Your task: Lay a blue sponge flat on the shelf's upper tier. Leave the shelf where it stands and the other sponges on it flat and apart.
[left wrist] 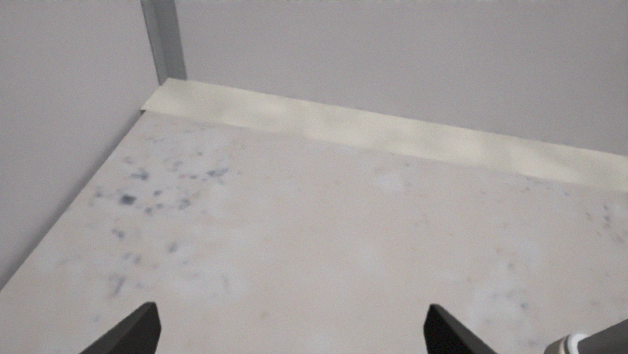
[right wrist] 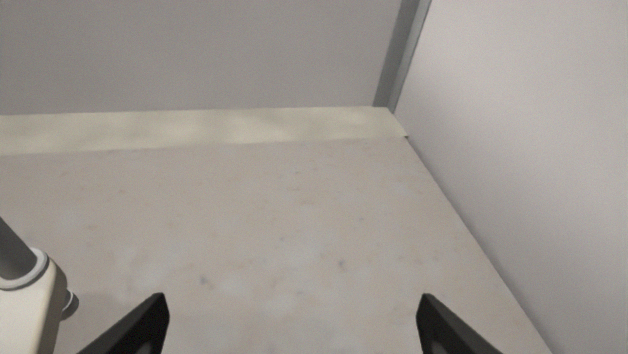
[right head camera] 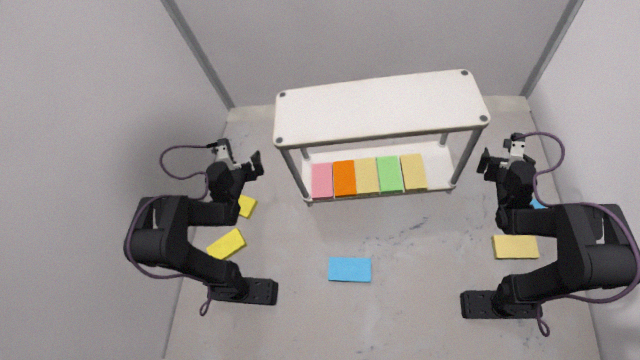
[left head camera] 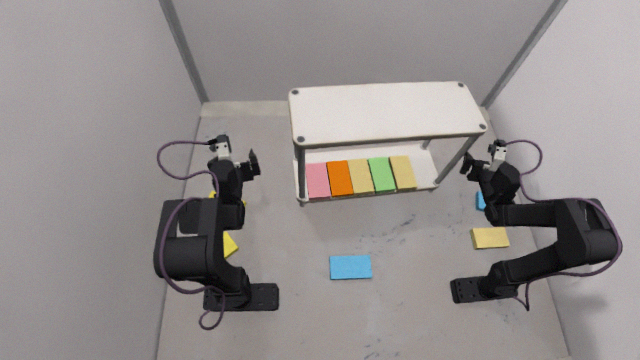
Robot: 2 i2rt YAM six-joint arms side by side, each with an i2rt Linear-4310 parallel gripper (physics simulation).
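A white two-tier shelf (left head camera: 385, 112) (right head camera: 380, 107) stands at the back; its upper tier is bare. On its lower tier pink (left head camera: 318, 180) (right head camera: 322, 180), orange (left head camera: 340, 178) (right head camera: 344, 178), tan and green (left head camera: 381, 174) (right head camera: 389, 173) sponges lie flat in a row. A blue sponge (left head camera: 350, 267) (right head camera: 349, 269) lies flat on the table between the arm bases. Another blue sponge (left head camera: 480, 201) (right head camera: 538, 204) is partly hidden by the right arm. My left gripper (left wrist: 295, 314) is open and empty, left of the shelf. My right gripper (right wrist: 295, 304) is open and empty, right of the shelf.
Two yellow sponges (right head camera: 226, 244) (right head camera: 247, 206) lie near the left arm, partly hidden in the left head view. A tan sponge (left head camera: 489, 238) (right head camera: 515, 247) lies near the right arm's base. Grey posts hold up the shelf's upper tier. Walls stand at the back and both sides.
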